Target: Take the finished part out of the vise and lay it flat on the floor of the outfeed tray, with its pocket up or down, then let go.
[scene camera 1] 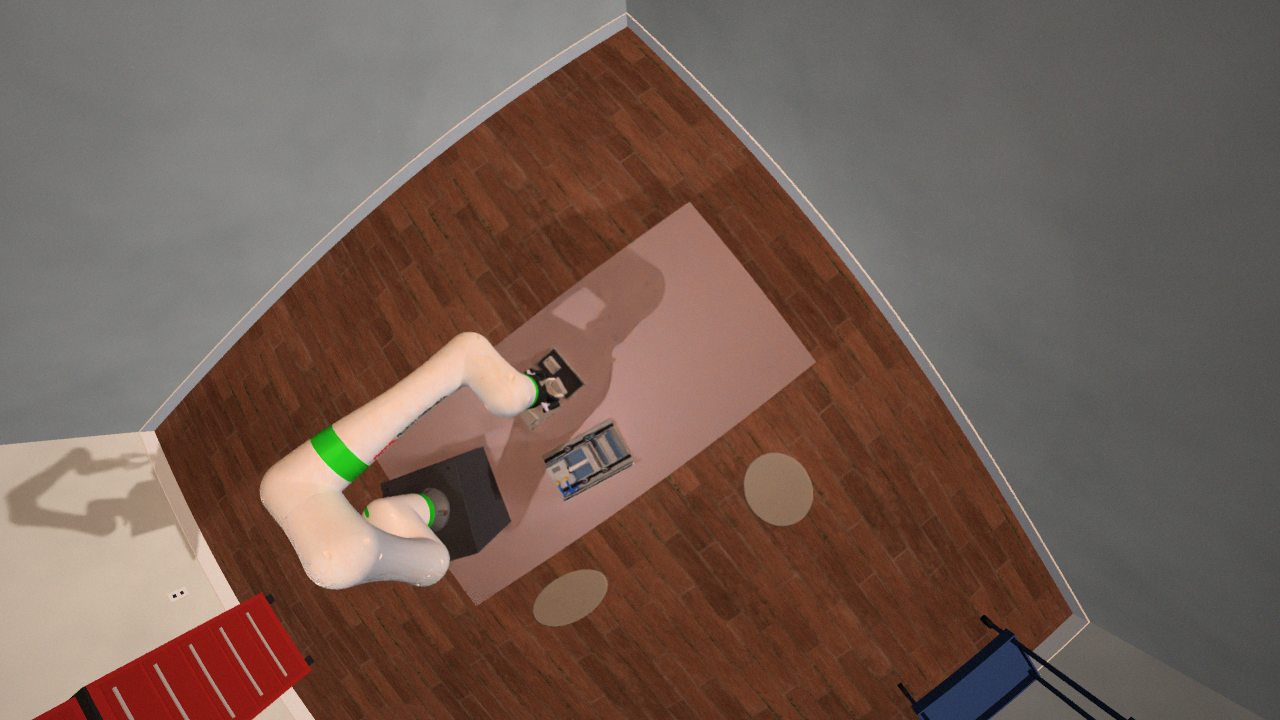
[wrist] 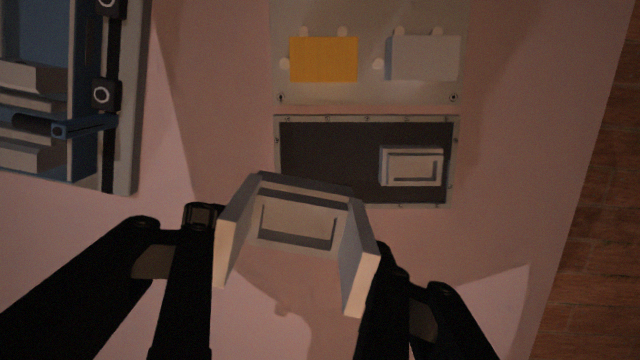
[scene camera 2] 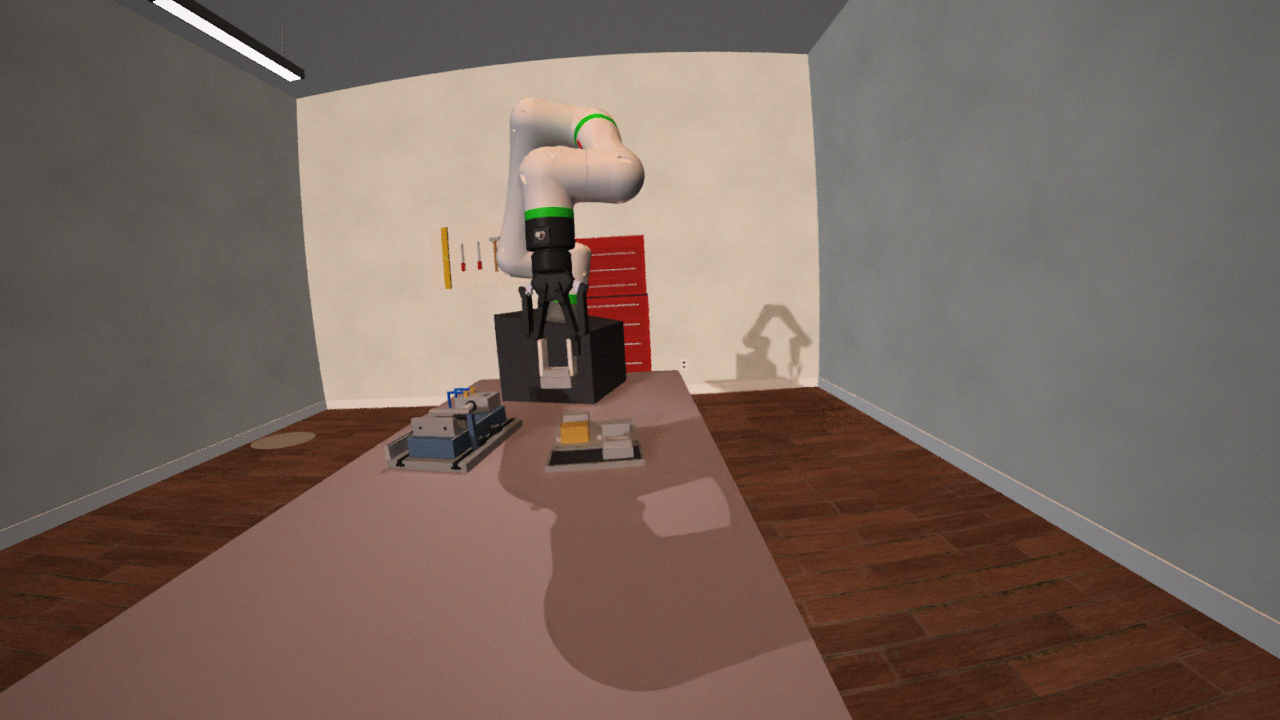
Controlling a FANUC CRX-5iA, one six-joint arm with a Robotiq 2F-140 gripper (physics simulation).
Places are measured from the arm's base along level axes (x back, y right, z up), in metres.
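Pixels of known places: gripper, fingertip midpoint: [scene camera 1: 555, 388] [wrist: 300, 209] [scene camera 2: 559, 374]; arm's base, link origin: [scene camera 1: 431, 509] [scene camera 2: 563, 319].
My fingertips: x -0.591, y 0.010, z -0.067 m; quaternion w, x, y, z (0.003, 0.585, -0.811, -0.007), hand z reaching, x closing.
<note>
Ahead of a thing's pixels: the offset from my fingertips to its middle.
My gripper [scene camera 1: 554, 385] [scene camera 2: 556, 356] [wrist: 300, 209] is shut on the finished part {dx -0.006, dy +0.002, dz -0.004 m} [scene camera 2: 555, 379] [wrist: 298, 220], a light grey block held level between the pale finger pads, with its pocket facing up towards the wrist camera. The part hangs well above the table. In the wrist view it overlaps the near left edge of the outfeed tray [scene camera 2: 572, 457] [wrist: 325, 150], a dark-floored tray with a low grey rim. Another pocketed grey part {dx -0.019, dy -0.103, dz -0.151 m} [scene camera 2: 617, 446] [wrist: 412, 167] lies pocket up in the tray's right half. The vise {dx +0.138, dy +0.245, dz -0.124 m} [scene camera 1: 588, 460] [scene camera 2: 438, 445] [wrist: 45, 30] stands left of the tray in the wrist view.
A grey plate {dx +0.129, dy -0.068, dz -0.170 m} [wrist: 370, 95] lies just beyond the tray in the wrist view. It bears an orange block {dx +0.089, dy -0.021, dz -0.148 m} [scene camera 2: 574, 432] [wrist: 324, 59], a grey block {dx +0.084, dy -0.111, dz -0.148 m} [wrist: 424, 57] and small round pegs. The black robot pedestal [scene camera 1: 465, 492] [scene camera 2: 528, 358] stands at the arm's base.
</note>
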